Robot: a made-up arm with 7 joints.
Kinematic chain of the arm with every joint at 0, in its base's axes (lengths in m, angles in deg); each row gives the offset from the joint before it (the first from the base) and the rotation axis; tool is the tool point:
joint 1: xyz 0 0 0.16 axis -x
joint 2: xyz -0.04 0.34 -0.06 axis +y
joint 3: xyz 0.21 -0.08 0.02 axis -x
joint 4: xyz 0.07 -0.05 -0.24 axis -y
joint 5: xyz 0 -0.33 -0.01 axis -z
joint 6: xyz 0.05 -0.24 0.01 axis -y
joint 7: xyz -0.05 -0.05 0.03 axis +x
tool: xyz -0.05 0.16 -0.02
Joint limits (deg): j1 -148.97..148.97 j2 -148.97..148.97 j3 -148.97..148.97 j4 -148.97..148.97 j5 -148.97..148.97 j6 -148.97..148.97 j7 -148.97..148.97
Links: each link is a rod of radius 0.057 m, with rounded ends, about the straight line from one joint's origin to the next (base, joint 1, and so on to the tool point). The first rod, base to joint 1, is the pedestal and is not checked.
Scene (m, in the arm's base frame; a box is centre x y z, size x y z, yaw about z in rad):
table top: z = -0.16
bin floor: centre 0.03 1 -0.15 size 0.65 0.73 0.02 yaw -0.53
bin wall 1: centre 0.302 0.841 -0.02 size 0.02 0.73 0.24 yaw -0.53
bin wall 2: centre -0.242 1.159 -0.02 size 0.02 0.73 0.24 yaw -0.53
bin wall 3: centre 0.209 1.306 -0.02 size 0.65 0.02 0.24 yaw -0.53
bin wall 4: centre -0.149 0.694 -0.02 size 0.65 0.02 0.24 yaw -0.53
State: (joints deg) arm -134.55 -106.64 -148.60 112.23 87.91 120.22 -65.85
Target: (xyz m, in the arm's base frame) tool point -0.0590 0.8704 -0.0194
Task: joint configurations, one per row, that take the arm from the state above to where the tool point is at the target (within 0.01 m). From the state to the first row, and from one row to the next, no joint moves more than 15 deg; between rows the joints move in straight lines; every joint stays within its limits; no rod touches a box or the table.
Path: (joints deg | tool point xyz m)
1: -126.14 -92.45 -139.99 111.35 83.26 122.23 -65.96 | -0.0138 -0.8529 0.7895
2: -117.72 -78.26 -131.38 110.48 78.61 124.25 -66.08 | 0.2068 -0.6901 0.9202
3: -109.31 -64.07 -122.77 109.60 73.97 126.26 -66.19 | 0.3872 -0.4246 1.0185
4: -100.90 -49.87 -114.17 108.72 69.32 128.28 -66.30 | 0.4992 -0.0865 1.0426
5: -92.49 -35.68 -105.56 107.84 64.67 130.29 -66.42 | 0.5265 0.2724 0.9661
6: -84.07 -21.49 -96.95 106.97 60.02 132.30 -66.53 | 0.4668 0.5915 0.7879
7: -75.66 -7.30 -88.34 106.09 55.37 134.32 -66.64 | 0.3320 0.8161 0.5331
8: -67.25 6.89 -79.73 105.21 50.73 136.33 -66.76 | 0.1463 0.9114 0.2466
9: -58.84 21.08 -71.12 104.34 46.08 138.35 -66.87 | -0.0590 0.8704 -0.0194

